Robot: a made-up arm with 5 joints.
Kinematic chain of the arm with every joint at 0, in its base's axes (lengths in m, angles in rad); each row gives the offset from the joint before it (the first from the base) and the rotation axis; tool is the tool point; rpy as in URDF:
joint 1: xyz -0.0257 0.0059 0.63 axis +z
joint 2: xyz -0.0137 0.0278 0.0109 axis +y
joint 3: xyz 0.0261 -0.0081 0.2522 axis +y
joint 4: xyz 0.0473 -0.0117 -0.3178 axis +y
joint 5: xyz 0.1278 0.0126 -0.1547 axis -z
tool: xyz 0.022 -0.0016 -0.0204 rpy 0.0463 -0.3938 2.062
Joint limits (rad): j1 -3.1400..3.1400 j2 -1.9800..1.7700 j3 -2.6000..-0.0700 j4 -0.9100..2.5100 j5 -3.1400..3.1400
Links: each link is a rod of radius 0.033 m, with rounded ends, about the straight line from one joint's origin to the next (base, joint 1, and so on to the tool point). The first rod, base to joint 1, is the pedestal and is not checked.
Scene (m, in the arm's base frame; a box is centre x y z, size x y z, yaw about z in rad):
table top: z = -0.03
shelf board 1: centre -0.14 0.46 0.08 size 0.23 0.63 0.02 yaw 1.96
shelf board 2: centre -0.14 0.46 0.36 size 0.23 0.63 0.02 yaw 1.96
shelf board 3: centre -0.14 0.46 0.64 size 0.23 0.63 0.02 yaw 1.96
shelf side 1: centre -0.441 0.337 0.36 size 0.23 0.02 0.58 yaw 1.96
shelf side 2: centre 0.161 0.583 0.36 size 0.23 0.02 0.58 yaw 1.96
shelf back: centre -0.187 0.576 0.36 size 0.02 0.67 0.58 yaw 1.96
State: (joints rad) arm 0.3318 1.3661 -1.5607 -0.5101 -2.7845
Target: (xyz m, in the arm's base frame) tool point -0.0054 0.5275 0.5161
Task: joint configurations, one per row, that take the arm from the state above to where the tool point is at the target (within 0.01 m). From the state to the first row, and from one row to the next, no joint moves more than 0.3 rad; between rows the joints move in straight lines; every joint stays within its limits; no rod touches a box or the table.
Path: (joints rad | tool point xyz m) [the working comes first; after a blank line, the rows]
Joints at the target: 1.4733 0.8618 -1.1051 -0.9100 -2.7449
Straight joint move there: touches shelf side 2.

1: 0.4813 1.1499 -1.2894 -0.5901 -2.7846 | 0.4172 0.2708 0.3533
2: 0.6308 0.9337 -1.0180 -0.6701 -2.7847 | 0.3418 0.3112 0.4035
3: 0.7802 0.7175 -0.7467 -0.7500 -2.7848 | 0.2576 0.3282 0.4486
4: 0.9297 0.5013 -0.4753 -0.8300 -2.7849 | 0.1719 0.3205 0.4867
5: 1.0792 0.2851 -0.2040 -0.9100 -2.7850 | 0.0923 0.2893 0.5161
6: 1.1777 0.4293 -0.4293 -0.9100 -2.7750 | 0.0871 0.3561 0.5192
7: 1.2762 0.5735 -0.6546 -0.9100 -2.7650 | 0.0684 0.4200 0.5200
8: 1.3748 0.7176 -0.8799 -0.9100 -2.7550 | 0.0371 0.4780 0.5189
9: 1.4733 0.8618 -1.1051 -0.9100 -2.7449 | -0.0054 0.5275 0.5161

